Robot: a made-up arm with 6 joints.
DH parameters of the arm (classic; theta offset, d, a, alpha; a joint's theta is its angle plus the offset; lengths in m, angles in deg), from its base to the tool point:
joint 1: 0 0.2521 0 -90
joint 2: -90 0 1.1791 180
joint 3: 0 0 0 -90
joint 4: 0 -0.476 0 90
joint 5: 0 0.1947 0 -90
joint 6: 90 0 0 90
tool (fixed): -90 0 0 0
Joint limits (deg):
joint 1: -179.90..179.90
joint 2: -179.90..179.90
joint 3: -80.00..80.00
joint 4: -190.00..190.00
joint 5: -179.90..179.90
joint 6: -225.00..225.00
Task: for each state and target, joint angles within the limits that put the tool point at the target. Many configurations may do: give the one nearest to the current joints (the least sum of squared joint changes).
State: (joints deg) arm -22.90 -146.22 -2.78 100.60 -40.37 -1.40
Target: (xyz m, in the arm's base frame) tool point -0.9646 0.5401 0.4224
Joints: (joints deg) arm -26.91 -106.83 -41.22 103.38 -40.37 -1.40
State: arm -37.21 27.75 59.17 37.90 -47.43 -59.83
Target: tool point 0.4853 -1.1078 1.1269
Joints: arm -57.74 37.53 21.74 21.68 -47.43 -59.83
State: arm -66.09 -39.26 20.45 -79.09 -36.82 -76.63
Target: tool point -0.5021 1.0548 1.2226
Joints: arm -66.74 -66.77 54.36 -76.72 -36.82 -76.63
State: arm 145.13 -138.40 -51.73 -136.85 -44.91 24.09
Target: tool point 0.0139 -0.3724 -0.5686
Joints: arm 119.27 -179.79 -36.10 -150.81 -44.91 24.09
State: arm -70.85 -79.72 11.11 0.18 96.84 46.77
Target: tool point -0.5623 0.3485 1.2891
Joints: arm -48.81 -54.28 -4.84 -5.90 96.84 46.77
